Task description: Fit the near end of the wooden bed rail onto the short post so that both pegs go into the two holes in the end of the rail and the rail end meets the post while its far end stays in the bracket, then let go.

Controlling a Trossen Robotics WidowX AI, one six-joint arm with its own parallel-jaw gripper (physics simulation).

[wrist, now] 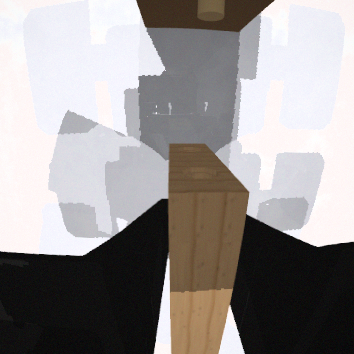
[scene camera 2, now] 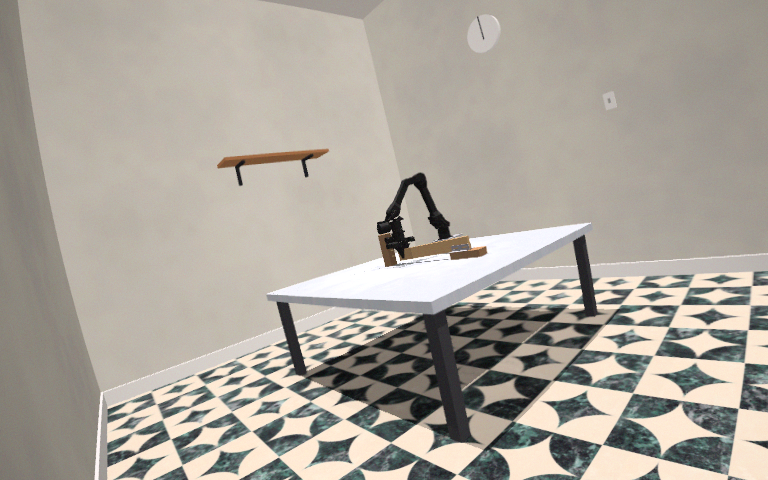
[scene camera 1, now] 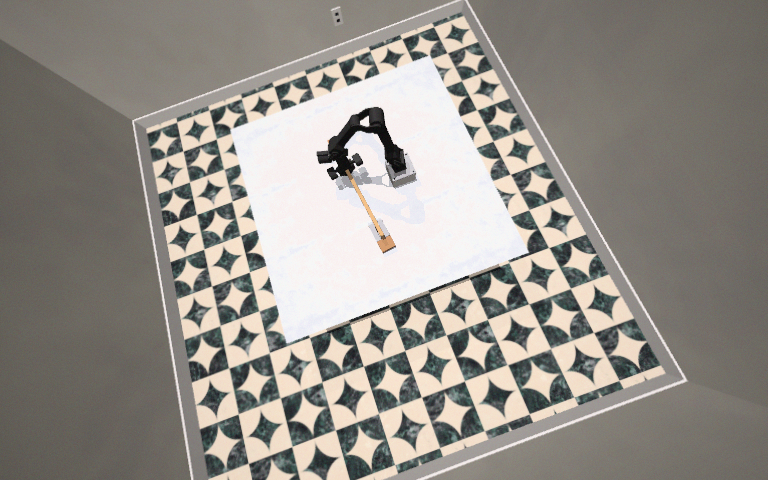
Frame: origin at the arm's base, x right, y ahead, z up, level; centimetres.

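Where they show: gripper, fingertip midpoint: [wrist: 187, 206] [scene camera 2: 404, 258] [scene camera 1: 348, 174]; arm's base, origin of the base link: [scene camera 2: 445, 238] [scene camera 1: 398, 165].
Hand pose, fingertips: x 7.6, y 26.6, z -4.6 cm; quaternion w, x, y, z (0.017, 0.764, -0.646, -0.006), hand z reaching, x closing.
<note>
Each offset is from my fingertips to the top centre of the thing. "pt": to the spot under its first point. Level surfaces: height alone.
The wooden rail @(dx -18.7, dy -2.8, dz +6.6 cm) [scene camera 1: 365, 200] [scene camera 2: 436, 246] [wrist: 206, 250] runs from my gripper [scene camera 1: 347, 170] [scene camera 2: 402, 254] [wrist: 187, 206], which is shut on it near its near end. Two round holes show in its end face in the wrist view. The short post @(pt dx +8.6, dy +3.2, dz -0.1 cm) [scene camera 2: 390, 260] [wrist: 180, 17] stands upright beyond that end. One peg @(pt dx +7.6, dy +0.8, dz +2.3 cm) [wrist: 211, 9] sticks out from it; the other does not show. A gap separates rail end and post in the wrist view. The far end of the rail is at the grey bracket [scene camera 2: 461, 247] by a brown block @(dx -38.8, dy -5.8, dz +0.2 cm) [scene camera 1: 386, 245] [scene camera 2: 468, 253]; how it sits there is too small to tell.
The arm's grey base [scene camera 1: 403, 176] stands on the white table @(dz -3.3 cm) [scene camera 1: 317, 271] [scene camera 2: 362, 288], to the right of the gripper in scene camera 1. Shadows of the arm and gripper fall on the table top. A wooden wall shelf [scene camera 2: 274, 157] hangs behind, away from the table.
</note>
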